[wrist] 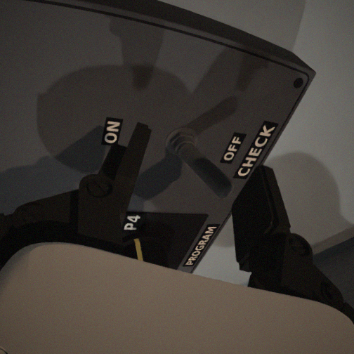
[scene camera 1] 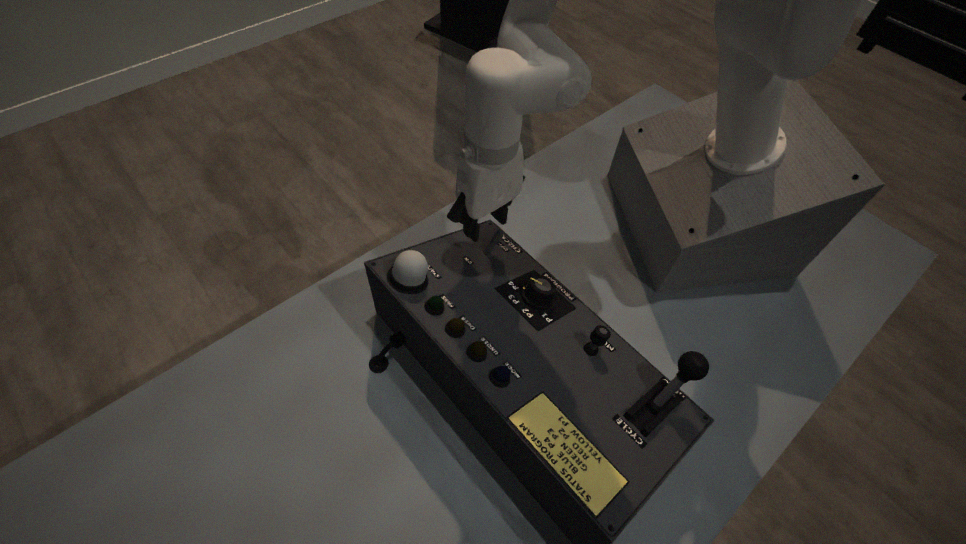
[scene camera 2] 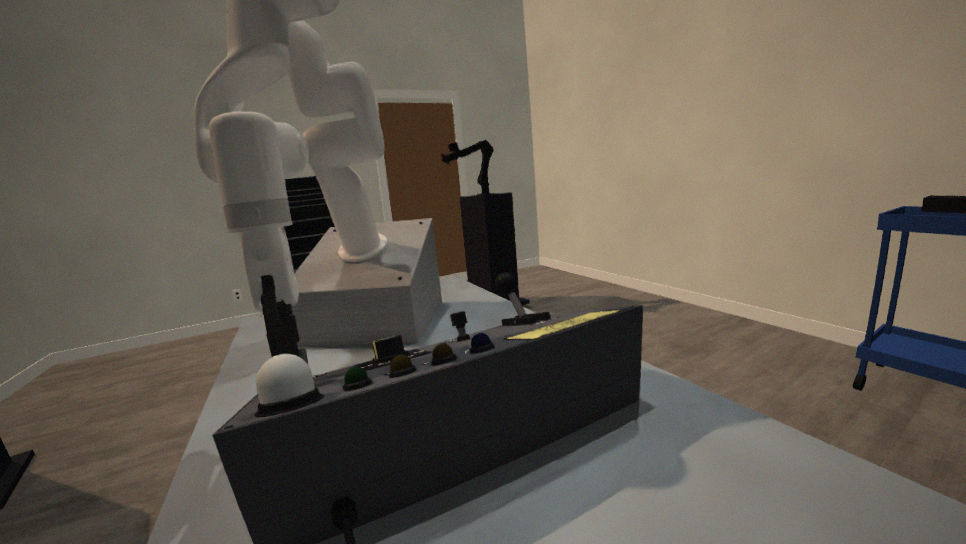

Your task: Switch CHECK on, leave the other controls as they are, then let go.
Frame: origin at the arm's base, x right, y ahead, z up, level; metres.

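Seen in the pictures: gripper, between the fingertips: (scene camera 1: 484,227) (scene camera 2: 287,351); arm's base, origin of its link: (scene camera 1: 744,147) (scene camera 2: 363,248).
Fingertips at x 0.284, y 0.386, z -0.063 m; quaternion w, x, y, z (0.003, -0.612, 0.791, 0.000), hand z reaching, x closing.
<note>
Pixels of each thing's top centre, then the offset from my fingertips to it. "spot": a spot on its surface instead.
- PROGRAM knob, centre of its top: (scene camera 2: 386,335) (scene camera 1: 541,283) dx -0.132, dy +0.032, dz -0.011 m
- white dome, a spot on its surface: (scene camera 2: 285,380) (scene camera 1: 398,272) spot: dx +0.033, dy +0.173, dz +0.038 m
- small black-knobbed control, centre of its top: (scene camera 1: 599,333) (scene camera 2: 459,312) dx -0.249, dy +0.061, dz -0.003 m
- CYCLE lever, centre of its top: (scene camera 1: 698,359) (scene camera 2: 504,272) dx -0.378, dy +0.035, dz +0.031 m
The CHECK switch (wrist: 206,171) is a short metal toggle near the panel's corner. In the wrist view it leans away from the ON label (wrist: 111,131), toward the side of the OFF label (wrist: 233,148). It is hard to make out in scene camera 1 and hidden in scene camera 2. My gripper (scene camera 1: 485,224) (scene camera 2: 289,352) (wrist: 195,168) is partly open and empty above that corner of the control box (scene camera 1: 662,473) (scene camera 2: 459,425) (wrist: 75,45). In the wrist view one finger is on the ON side of the toggle and the other on the OFF side, both apart from it.
The PROGRAM knob (scene camera 1: 540,286) (scene camera 2: 388,348) is close by, its pointer near P4. A white dome (scene camera 1: 409,268) (scene camera 2: 285,380) stands at the same end. Farther along are coloured domes, a small black-knobbed control (scene camera 1: 598,335) (scene camera 2: 459,320) and the CYCLE lever (scene camera 1: 692,366) (scene camera 2: 505,283).
</note>
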